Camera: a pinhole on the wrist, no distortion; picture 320 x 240 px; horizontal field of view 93.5 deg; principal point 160.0 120.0 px. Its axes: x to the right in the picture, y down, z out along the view. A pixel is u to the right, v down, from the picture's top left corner.
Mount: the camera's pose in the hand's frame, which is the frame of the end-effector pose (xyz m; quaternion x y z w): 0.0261 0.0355 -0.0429 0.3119 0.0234 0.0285 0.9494
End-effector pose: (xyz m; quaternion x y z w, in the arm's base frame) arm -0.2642 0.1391 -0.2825 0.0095 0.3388 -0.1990 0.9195
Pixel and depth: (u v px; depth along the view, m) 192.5 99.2 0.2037
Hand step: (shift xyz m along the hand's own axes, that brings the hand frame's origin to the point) 0.0837 -0.1045 0.1031
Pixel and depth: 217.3 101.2 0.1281
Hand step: 0.0833 -0.0497 0.0493
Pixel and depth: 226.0 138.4 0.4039
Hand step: 0.2259 -0.1513 0.3066
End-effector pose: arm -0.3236 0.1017 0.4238 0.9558 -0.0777 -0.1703 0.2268
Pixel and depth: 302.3 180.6 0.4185
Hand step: 0.4401 -0.0492 0.3832
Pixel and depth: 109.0 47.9 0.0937
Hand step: 0.0020 -0.0581 0.0067
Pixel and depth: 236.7 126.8 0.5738
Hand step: 0.3524 -0.2626 0.4262
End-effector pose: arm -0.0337 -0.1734 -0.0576 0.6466 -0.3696 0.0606 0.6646
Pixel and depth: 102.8 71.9 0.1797
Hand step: -0.0286 -0.1215 0.0694
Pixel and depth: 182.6 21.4 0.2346
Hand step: 0.0819 -0.2242 0.0536
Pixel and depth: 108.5 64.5 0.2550
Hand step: -0.0413 -0.1968 0.1087
